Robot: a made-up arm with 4 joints. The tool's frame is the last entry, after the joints. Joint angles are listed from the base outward.
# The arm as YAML. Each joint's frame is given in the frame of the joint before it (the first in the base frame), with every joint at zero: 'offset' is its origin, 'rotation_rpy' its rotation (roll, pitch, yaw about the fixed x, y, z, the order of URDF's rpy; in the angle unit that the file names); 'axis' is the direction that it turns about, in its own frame. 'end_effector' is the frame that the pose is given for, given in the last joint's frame.
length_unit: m
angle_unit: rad
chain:
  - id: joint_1
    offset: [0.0, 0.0, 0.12]
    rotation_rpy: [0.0, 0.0, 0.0]
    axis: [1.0, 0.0, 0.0]
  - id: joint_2
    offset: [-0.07, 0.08, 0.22]
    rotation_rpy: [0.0, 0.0, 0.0]
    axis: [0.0, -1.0, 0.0]
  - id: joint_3
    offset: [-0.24, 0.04, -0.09]
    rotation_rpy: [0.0, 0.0, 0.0]
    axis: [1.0, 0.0, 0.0]
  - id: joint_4
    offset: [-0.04, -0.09, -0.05]
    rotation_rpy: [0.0, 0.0, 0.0]
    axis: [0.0, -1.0, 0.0]
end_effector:
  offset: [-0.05, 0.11, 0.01]
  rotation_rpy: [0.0, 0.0, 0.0]
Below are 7 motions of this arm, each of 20 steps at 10 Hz.
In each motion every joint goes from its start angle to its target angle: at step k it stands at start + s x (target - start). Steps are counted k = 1, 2, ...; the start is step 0. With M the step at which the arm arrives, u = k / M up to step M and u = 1 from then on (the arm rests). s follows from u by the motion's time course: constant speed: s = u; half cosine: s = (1 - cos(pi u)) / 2; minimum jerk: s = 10 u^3 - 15 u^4 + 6 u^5.
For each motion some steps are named. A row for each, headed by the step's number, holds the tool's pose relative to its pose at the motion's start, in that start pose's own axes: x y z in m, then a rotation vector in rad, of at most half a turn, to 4 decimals.
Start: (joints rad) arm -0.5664 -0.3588 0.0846 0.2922
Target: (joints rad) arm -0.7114 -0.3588 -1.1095 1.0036
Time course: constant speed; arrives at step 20
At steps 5, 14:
5: -0.0017 -0.0133 -0.0172 -0.3138 -0.1754 0.1120
14: 0.0046 -0.0475 -0.0251 -0.8233 -0.4491 0.4538

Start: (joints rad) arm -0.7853 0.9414 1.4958 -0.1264
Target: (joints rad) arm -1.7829 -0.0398 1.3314 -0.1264
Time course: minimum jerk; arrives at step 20
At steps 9, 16, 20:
9: -0.0549 0.0939 0.0173 -0.3182 0.3176 -0.4055
16: -0.0749 0.1829 -0.0439 -0.8978 0.5797 -0.9056
20: -0.0772 0.1862 -0.0565 -0.9695 0.5944 -0.9558

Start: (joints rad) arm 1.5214 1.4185 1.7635 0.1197
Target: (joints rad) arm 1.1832 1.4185 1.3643 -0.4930
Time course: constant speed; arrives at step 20
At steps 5, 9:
5: -0.0094 -0.0038 0.0177 -0.1132 0.2358 -0.0071
9: -0.0148 -0.0057 0.0320 -0.2034 0.4246 -0.0193

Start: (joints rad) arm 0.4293 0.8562 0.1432 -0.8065
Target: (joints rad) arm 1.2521 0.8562 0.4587 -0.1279
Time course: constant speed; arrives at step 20
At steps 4, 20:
4: 0.0007 0.0140 0.0171 0.2090 -0.1568 0.0245
20: 0.0096 0.0478 0.1129 1.0559 -0.8024 -0.1643

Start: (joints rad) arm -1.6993 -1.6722 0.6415 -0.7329
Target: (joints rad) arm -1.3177 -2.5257 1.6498 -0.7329
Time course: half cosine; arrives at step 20
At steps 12, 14, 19, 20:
12: -0.1614 0.0011 0.1661 0.6266 0.5138 0.1194
14: -0.1791 0.0032 0.2095 0.7694 0.5904 0.0912
19: -0.1936 0.0081 0.2724 0.9728 0.6707 0.0196
20: -0.1938 0.0083 0.2744 0.9789 0.6725 0.0168

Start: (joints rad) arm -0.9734 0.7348 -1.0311 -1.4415
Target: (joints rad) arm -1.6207 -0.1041 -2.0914 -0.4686
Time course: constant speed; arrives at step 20
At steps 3, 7, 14, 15, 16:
3: -0.0112 -0.0255 -0.0258 -0.1843 -0.1434 -0.2021
7: -0.0300 -0.0634 -0.0513 -0.4742 -0.3457 -0.4397
14: -0.0817 -0.1293 -0.0670 -1.1016 -0.6820 -0.7414
15: -0.0916 -0.1373 -0.0661 -1.2035 -0.7234 -0.7701
16: -0.1021 -0.1445 -0.0644 -1.3082 -0.7621 -0.7946

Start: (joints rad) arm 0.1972 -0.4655 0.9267 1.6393
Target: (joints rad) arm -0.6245 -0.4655 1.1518 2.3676
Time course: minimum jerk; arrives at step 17
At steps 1, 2, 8, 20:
1: -0.0005 0.0000 -0.0002 -0.0003 -0.0019 0.0010
2: -0.0034 0.0001 -0.0013 -0.0025 -0.0139 0.0071
8: -0.1046 -0.0153 -0.0509 -0.0377 -0.4581 0.2437
20: -0.2010 -0.0819 -0.1253 0.0488 -1.0237 0.5648

